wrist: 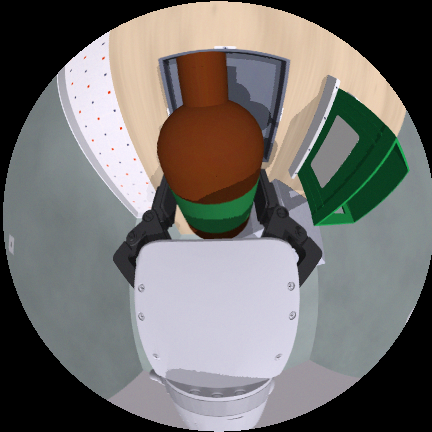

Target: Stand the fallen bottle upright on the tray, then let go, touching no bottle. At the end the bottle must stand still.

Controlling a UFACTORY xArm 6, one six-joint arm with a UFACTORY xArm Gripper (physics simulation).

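Places are measured from the arm's base along level axes (x ahead, y left, z up), in centimetres.
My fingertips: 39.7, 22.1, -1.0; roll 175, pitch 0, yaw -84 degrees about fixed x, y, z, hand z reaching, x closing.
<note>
Behind a point stands the place of what it marks, as x, y, z.
A brown bottle (210, 145) @[46.1, 22.7, 2.3] with a green band is large in the middle of the wrist view. Its neck points to the top of the view, and its lower end is near the gripper's pale cover plate. My gripper (214, 179) @[39.7, 22.1, -1.0] is shut on the bottle, with one black finger on each side around the green band. The blue-grey tray (260, 70) @[49.8, 15.6, -18.2] is beyond the bottle, partly hidden by its neck and body. A dark shadow falls on the tray's floor. The bottle is held apart from the tray; its exact tilt is hard to tell.
A white dotted strip (90, 105) runs along the left. On the right are a green container (380, 190) @[42.9, -17.1, -3.4] with a grey panel and a narrow grey-white bar (315, 127) @[42.1, 1.9, -16.5] beside it. A pale grey block (312, 235) @[13.7, -12.3, -3.0] shows partly behind the right finger. The light wooden table (140, 50) @[55.6, 35.2, -18.7] surrounds the tray.
</note>
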